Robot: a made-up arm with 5 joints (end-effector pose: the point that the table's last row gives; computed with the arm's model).
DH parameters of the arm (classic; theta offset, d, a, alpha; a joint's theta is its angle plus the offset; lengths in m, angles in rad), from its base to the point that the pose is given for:
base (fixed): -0.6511 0 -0.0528 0
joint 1: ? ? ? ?
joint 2: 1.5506 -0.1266 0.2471 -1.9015
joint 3: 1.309 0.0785 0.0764 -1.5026
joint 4: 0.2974 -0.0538 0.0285 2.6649
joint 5: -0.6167 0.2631 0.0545 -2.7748
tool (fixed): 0.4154 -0.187 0 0
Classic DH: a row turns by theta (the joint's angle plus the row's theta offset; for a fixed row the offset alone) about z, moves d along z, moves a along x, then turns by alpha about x.
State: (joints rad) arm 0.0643 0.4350 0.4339 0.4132 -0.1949
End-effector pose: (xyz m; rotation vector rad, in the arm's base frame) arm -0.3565 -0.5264 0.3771 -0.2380 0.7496 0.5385
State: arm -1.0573 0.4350 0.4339 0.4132 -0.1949
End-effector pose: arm -0.6816 0.0728 0.3771 0.1970 0.7609 -0.5256
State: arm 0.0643 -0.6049 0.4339 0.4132 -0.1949
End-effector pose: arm 0.3366 -0.5152 0.4091 -0.5565 -0.2640 0.5944
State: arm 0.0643 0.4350 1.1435 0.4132 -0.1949
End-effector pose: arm -0.1770 -0.6794 0.6468 -0.9719 0.7161 0.5742
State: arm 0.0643 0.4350 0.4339 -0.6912 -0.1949
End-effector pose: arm -0.4368 -0.4234 0.3576 -0.2399 0.4459 -0.5427
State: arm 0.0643 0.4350 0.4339 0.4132 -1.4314
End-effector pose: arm -0.4366 -0.5225 0.4371 0.3041 1.3080 1.5310
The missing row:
joint 1: 0.5901 0.8684 0.0012 -1.8403
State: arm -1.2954 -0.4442 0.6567 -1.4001 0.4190
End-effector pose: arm -0.4959 -0.2963 0.3151 -0.5261 -1.0492 -2.8207
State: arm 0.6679 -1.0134 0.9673 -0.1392 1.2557
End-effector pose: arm 0.6533 -0.3180 0.7716 0.4119 -1.6758 -0.8388
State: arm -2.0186 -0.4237 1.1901 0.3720 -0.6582
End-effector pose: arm -0.7466 0.2203 0.6695 -0.4158 1.2156 -1.2686
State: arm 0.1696 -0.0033 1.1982 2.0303 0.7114
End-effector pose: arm 0.2874 -0.5335 0.6030 -1.3484 0.3451 1.4363
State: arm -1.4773 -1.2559 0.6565 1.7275 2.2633
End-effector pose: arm -0.4363 -0.5527 1.0893 -1.8183 -1.4857 -0.9329
